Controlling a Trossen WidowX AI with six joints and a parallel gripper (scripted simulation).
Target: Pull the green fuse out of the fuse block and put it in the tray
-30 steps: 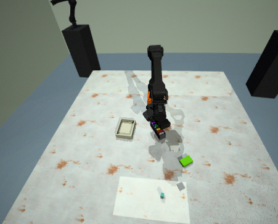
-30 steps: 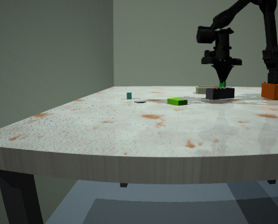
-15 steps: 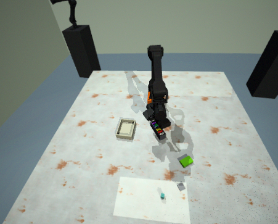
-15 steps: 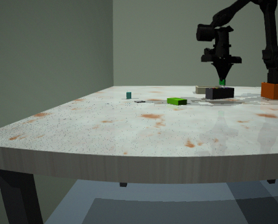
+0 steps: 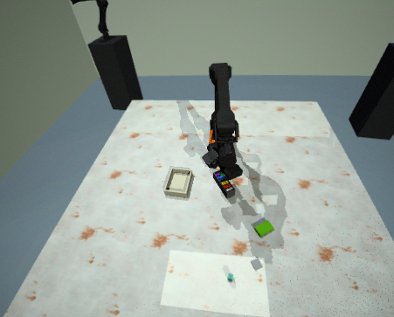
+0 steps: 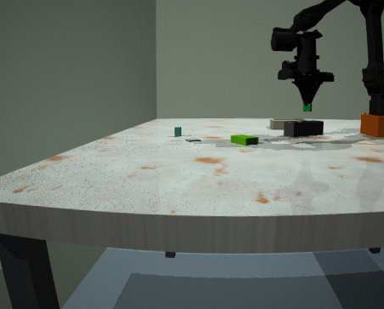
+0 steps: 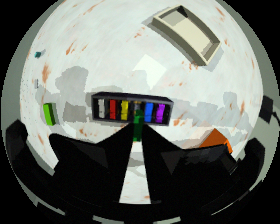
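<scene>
Right now my gripper tip is 30 mm short of the beige tray, 200 mm to the left of it and 80 mm above it. Also, from my gripper tip: grey square 310 mm ahead, 160 mm to the left, 90 mm below; then small teal cube 370 mm ahead, 80 mm to the left, 70 mm below; then green fuse 10 mm below.
</scene>
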